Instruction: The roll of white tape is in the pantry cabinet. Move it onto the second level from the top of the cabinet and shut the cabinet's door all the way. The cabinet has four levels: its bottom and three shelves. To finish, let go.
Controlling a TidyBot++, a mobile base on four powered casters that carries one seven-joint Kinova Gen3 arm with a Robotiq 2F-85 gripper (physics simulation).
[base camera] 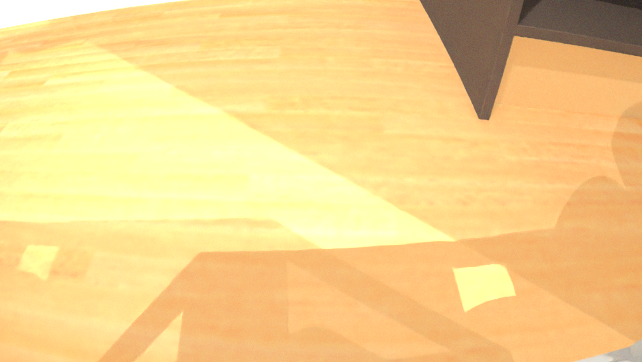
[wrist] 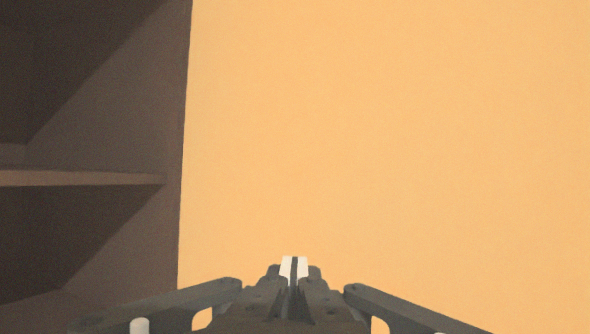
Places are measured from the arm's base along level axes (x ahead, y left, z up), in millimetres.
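Pixels of known places: gripper, fingertip midpoint: (wrist: 294, 273).
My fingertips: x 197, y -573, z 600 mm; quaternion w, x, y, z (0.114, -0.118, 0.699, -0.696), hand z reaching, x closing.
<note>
Behind a point stands the place of what it marks.
The dark brown pantry cabinet (base camera: 575, 34) @(z -229, x 542, y -389 mm) (wrist: 120, 115) @(z 753, x 662, y -831 mm) stands at the top right of the base camera view and along the left of the wrist view. A dark panel (base camera: 472, 50) @(z -322, x 646, y -282 mm), which looks like its open door, juts out at the cabinet's left in the base camera view. In the wrist view a shelf (wrist: 80, 178) @(z 636, x 537, y -676 mm) meets the cabinet's right side wall; which level it is, I cannot tell. My gripper (wrist: 294, 273) @(z 600, x 197, y -573 mm) is shut and empty, to the right of the cabinet's side wall. The roll of white tape does not show in either view.
An orange-tan wall (wrist: 390, 130) @(z 680, x 148, y -570 mm) fills the middle and right of the wrist view; its distance is unclear. A wooden floor (base camera: 300, 115) @(z -396, x 570, y 2 mm) with bright sunlight and shadows lies before the cabinet. A bit of something grey shows at the base view's lower right corner.
</note>
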